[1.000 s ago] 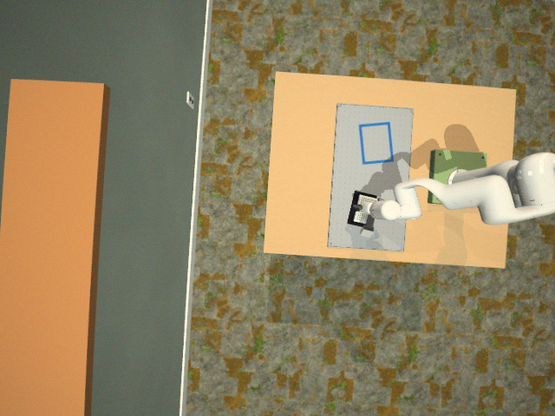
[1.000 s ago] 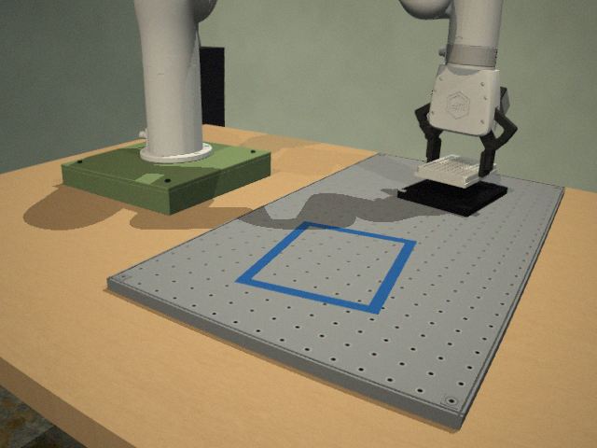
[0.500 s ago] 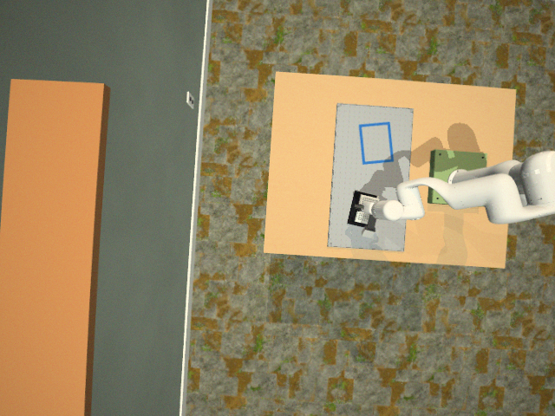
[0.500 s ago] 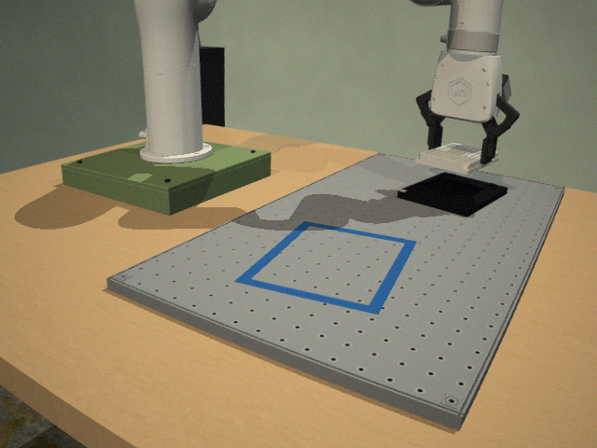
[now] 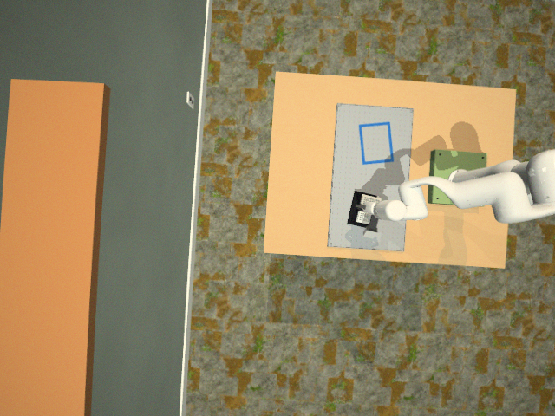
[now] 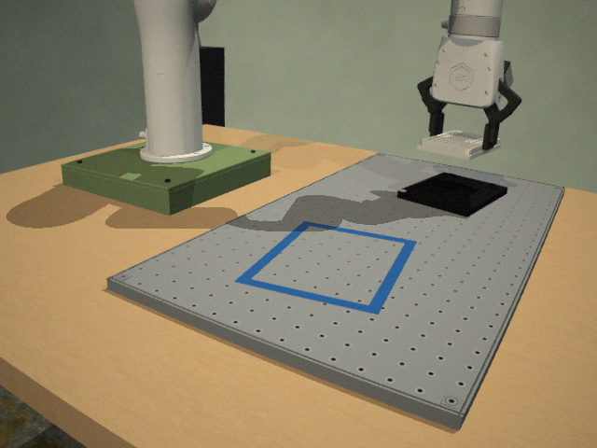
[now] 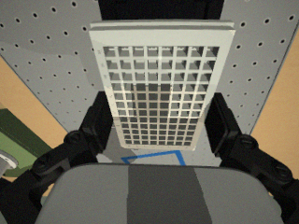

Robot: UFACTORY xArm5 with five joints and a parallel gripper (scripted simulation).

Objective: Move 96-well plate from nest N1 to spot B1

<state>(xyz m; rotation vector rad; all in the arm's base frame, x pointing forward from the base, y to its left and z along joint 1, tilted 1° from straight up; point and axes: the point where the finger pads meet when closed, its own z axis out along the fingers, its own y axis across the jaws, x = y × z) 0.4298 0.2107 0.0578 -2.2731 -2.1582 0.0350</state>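
Right now my hand is 9 cm above the black plate nest. Round my hand: white 96-well plate 1 cm below.
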